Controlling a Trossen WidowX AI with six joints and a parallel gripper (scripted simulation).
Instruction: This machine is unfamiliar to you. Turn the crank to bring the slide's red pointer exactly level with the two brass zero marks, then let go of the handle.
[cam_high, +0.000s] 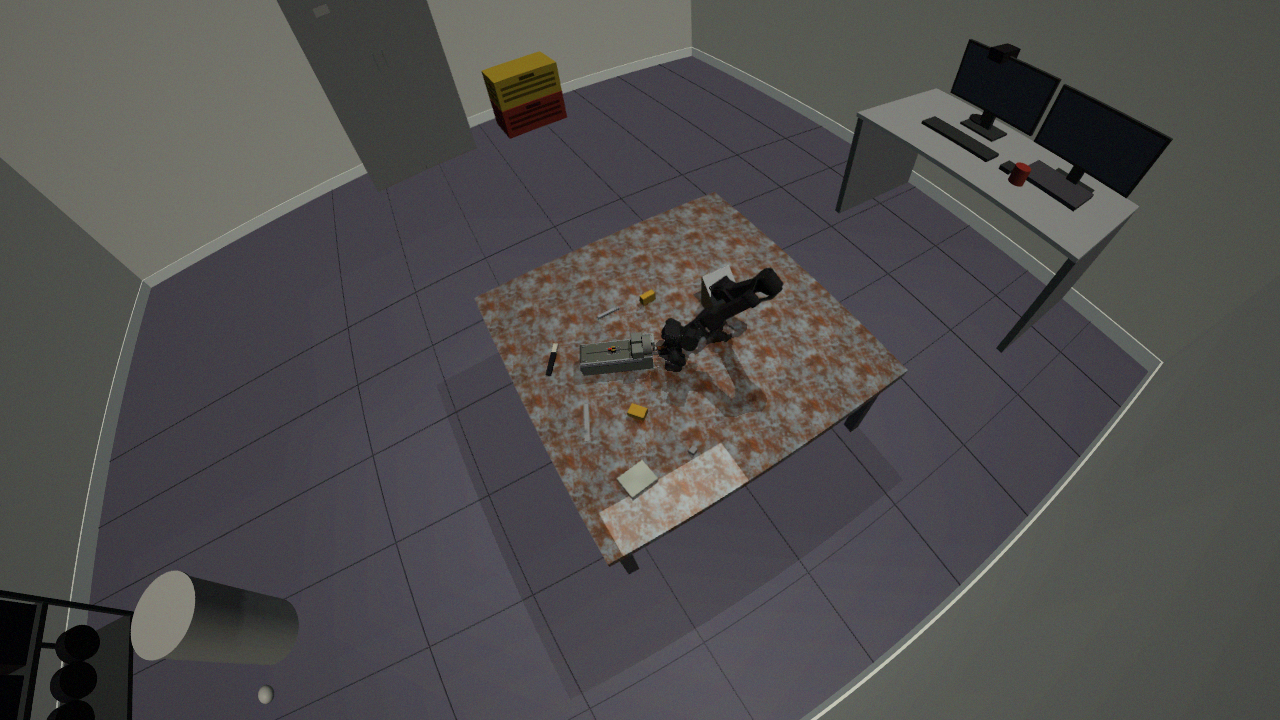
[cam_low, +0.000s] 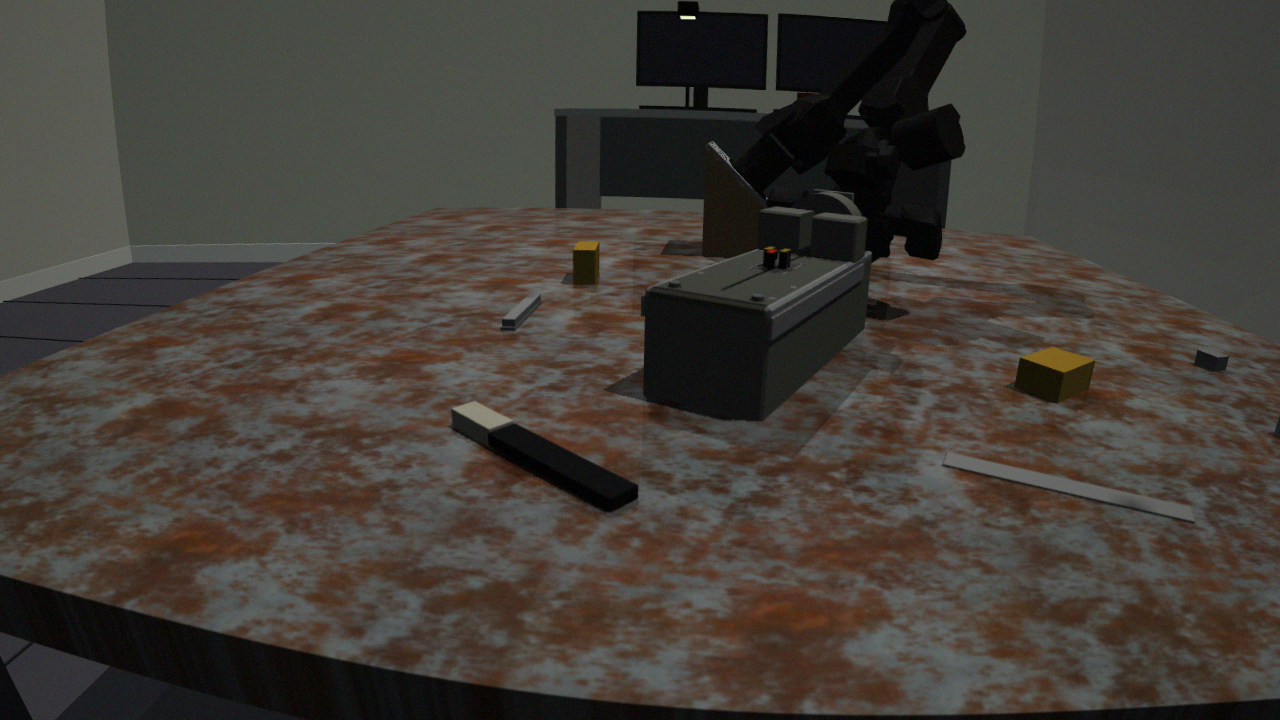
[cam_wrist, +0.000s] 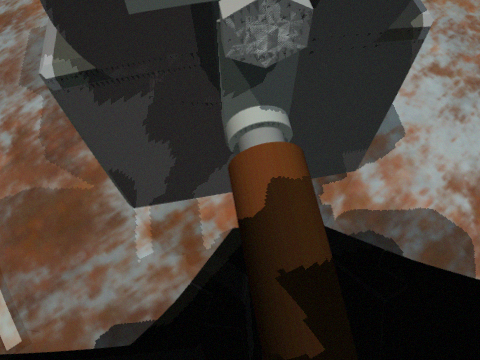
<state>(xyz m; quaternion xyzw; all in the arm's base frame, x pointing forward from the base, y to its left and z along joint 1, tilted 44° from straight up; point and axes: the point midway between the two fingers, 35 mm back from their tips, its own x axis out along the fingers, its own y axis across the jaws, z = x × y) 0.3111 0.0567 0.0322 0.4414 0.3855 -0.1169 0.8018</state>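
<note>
My gripper tip is now 3 cm below the brown crank handle, 1 cm to the right of it and 1 cm past it. The rest, counted from my gripper tip: red pointer (15 cm ahead, 9 cm to the right, 5 cm above); then small grey bar (30 cm to the right, 4 cm ahead, 3 cm below); then grey strip (36 cm ahead, 6 cm to the left, 3 cm below).
</note>
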